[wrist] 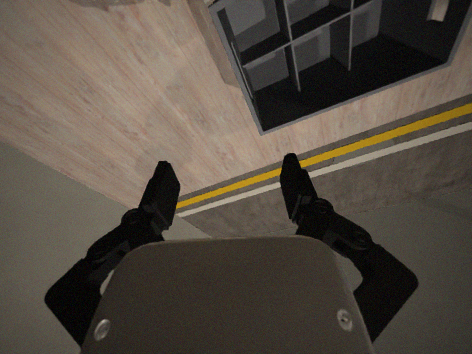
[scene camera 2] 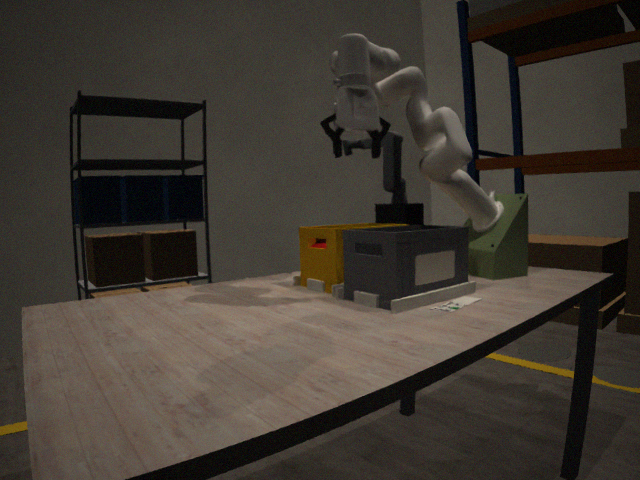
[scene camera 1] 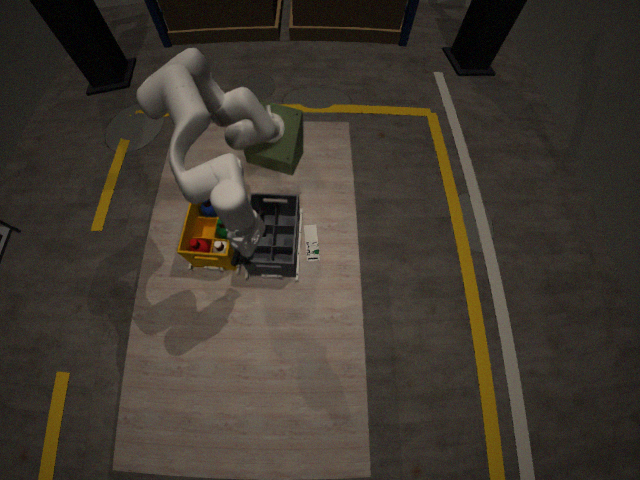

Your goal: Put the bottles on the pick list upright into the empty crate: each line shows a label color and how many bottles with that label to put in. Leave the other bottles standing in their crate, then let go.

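Places are measured from the arm's base along level axes (x up, y right, z ahead), in millimetres.
Where they show: gripper, fingertip midpoint: (wrist: 228, 170) (scene camera 2: 357, 157) (scene camera 1: 253, 248); arm's base, link origin: (scene camera 2: 488, 217).
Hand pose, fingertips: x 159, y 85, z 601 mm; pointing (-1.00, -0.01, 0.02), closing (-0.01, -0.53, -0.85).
Note:
Each offset is from my fingertips to the top centre of the thing. Level surfaces: height alone.
The yellow crate {dz -209, dx -171, dy +181 mm} (scene camera 1: 206, 259) (scene camera 2: 323, 268) holds bottles with red {dz -132, dx -183, dy +247 mm} (scene camera 1: 195, 244), white {dz -111, dx -183, dy +156 mm} (scene camera 1: 219, 246), green {dz -203, dx -183, dy +141 mm} (scene camera 1: 221, 228) and blue {dz -305, dx -183, dy +203 mm} (scene camera 1: 207, 209) tops or labels; the arm hides part of it. The grey crate {dz -145, dx -171, dy -42 mm} (scene camera 1: 273, 269) (scene camera 2: 372, 273) (wrist: 320, 100) stands right beside it, with dividers; no bottle shows in its visible compartments. The pick list {dz -129, dx -345, dy -190 mm} (scene camera 1: 310, 235) (scene camera 2: 467, 300) lies right of the grey crate, with a green mark and writing too small to read. My gripper (scene camera 2: 356, 155) (wrist: 228, 170) is open and empty, high above the crates, tilted in the wrist view.
Pale low rails {dz -125, dx -316, dy -139 mm} (scene camera 2: 434, 297) edge the crates on the table {dx -346 mm} (scene camera 1: 248, 387) (scene camera 2: 206, 361). The green arm base (scene camera 1: 279, 157) (scene camera 2: 496, 260) stands behind them. A dark second arm (scene camera 2: 392, 162) and a shelf rack (scene camera 2: 206, 180) stand in the background.

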